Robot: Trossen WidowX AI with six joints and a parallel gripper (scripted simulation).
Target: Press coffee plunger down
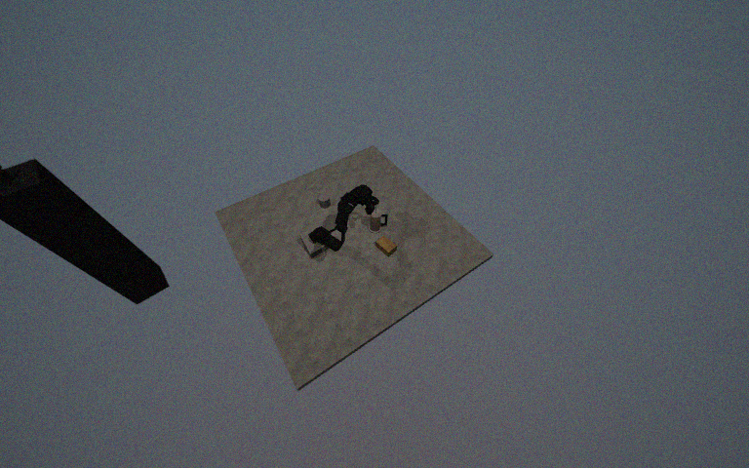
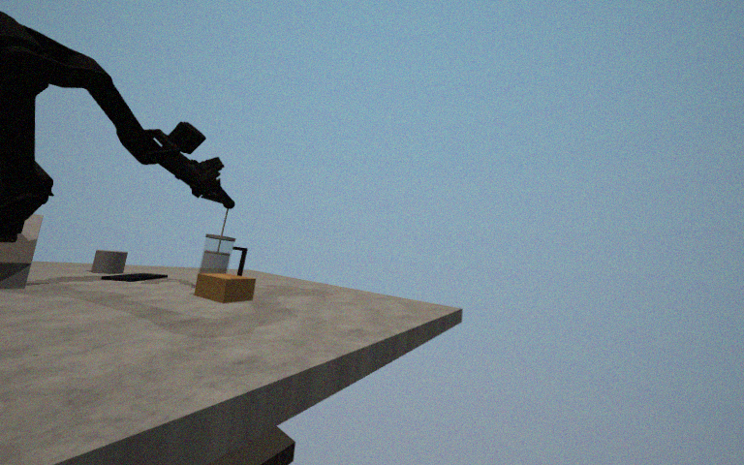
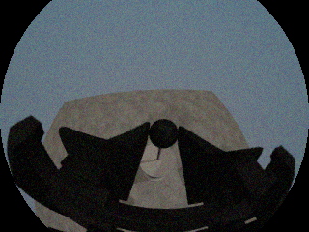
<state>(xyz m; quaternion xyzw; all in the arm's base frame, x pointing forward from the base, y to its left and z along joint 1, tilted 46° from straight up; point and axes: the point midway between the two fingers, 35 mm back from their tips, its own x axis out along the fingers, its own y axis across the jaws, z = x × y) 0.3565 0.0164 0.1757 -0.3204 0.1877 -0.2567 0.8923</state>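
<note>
My gripper tip is now 13 cm above the glass coffee press and 1 cm to the left of it. The rest, counted from my gripper tip: grey cup: 39 cm to the left, 21 cm below, 14 cm behind; orange block: 22 cm below, 16 cm to the right, 7 cm behind.
</note>
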